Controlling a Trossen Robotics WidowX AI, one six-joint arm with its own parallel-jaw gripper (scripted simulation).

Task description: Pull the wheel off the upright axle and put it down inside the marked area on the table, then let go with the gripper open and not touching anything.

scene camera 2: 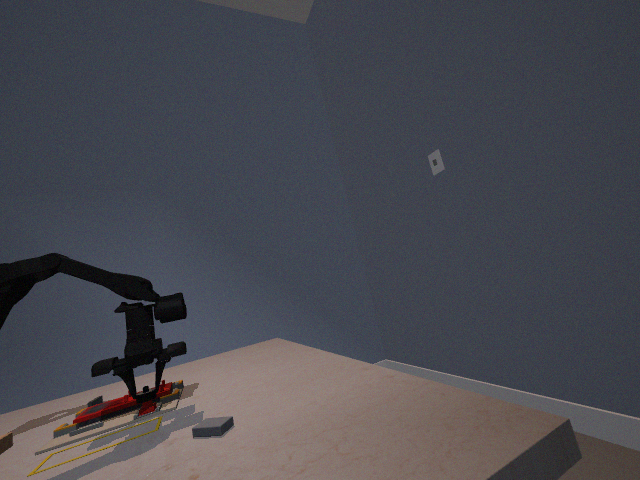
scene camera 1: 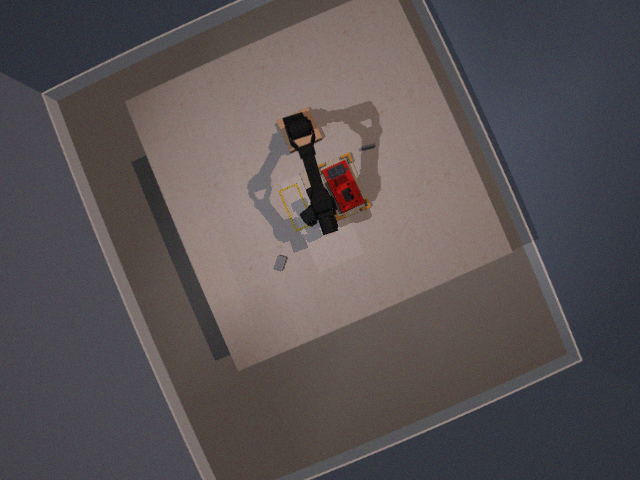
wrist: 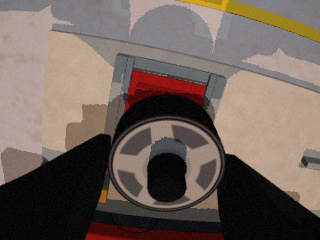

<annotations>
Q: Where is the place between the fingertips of my gripper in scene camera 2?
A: At 146, 395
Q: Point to a red fixture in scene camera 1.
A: At 338, 176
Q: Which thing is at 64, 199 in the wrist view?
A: My gripper.
</annotations>
